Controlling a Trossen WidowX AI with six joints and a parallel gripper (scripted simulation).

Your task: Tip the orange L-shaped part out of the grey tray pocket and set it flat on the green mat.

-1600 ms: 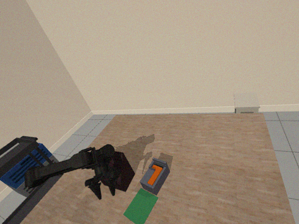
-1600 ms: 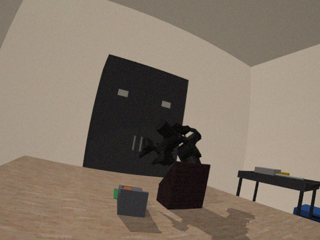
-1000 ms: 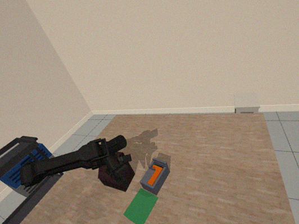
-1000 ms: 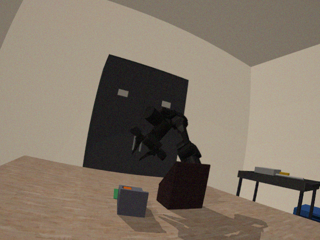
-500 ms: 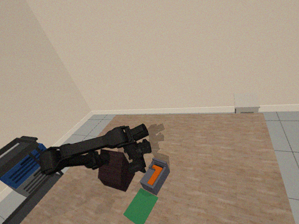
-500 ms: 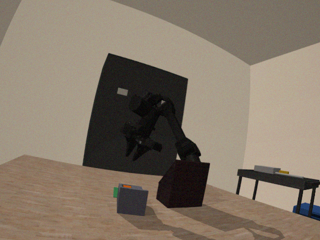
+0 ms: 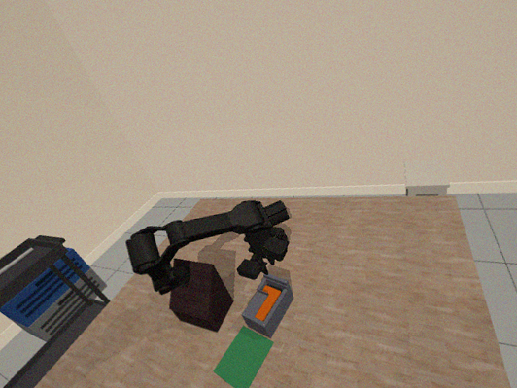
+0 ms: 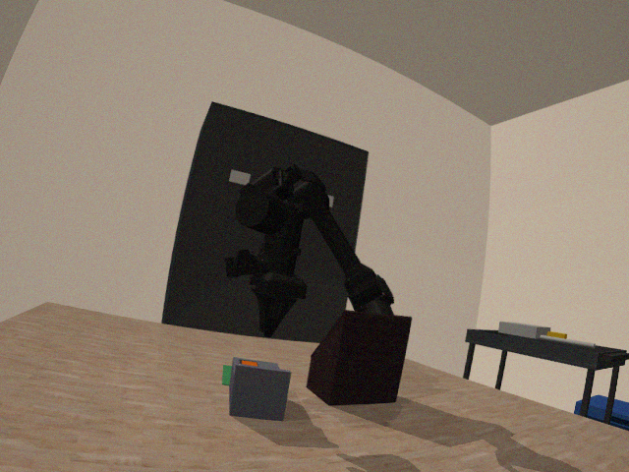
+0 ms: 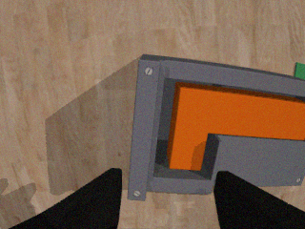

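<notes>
Now: gripper tip 100 mm above the orange L-shaped part, 50 mm to the left of it and 10 mm past it. The rest, counted from my gripper tip: green mat: 210 mm to the right, 160 mm below, 20 mm behind.
</notes>
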